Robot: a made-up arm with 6 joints. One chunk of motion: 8 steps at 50 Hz.
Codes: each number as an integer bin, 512 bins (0 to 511) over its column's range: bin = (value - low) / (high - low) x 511, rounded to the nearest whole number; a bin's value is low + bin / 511 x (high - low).
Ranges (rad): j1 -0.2..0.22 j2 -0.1..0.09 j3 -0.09..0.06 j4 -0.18..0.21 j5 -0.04..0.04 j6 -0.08..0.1
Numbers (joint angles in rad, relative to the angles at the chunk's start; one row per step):
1: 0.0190 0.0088 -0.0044 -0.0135 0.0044 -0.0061
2: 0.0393 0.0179 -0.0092 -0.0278 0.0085 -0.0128
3: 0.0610 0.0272 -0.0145 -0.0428 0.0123 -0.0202
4: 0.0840 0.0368 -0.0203 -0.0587 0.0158 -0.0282
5: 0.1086 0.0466 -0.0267 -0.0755 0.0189 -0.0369
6: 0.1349 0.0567 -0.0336 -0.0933 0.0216 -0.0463
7: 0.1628 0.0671 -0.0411 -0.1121 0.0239 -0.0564
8: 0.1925 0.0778 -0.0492 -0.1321 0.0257 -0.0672
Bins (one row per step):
1: 266 293 292 218 284 210
2: 291 317 275 199 310 191
3: 318 342 257 180 334 170
4: 346 368 237 159 356 147
5: 375 394 216 137 376 122
6: 407 421 192 114 393 96
7: 441 449 167 89 408 67
8: 478 478 139 63 420 36

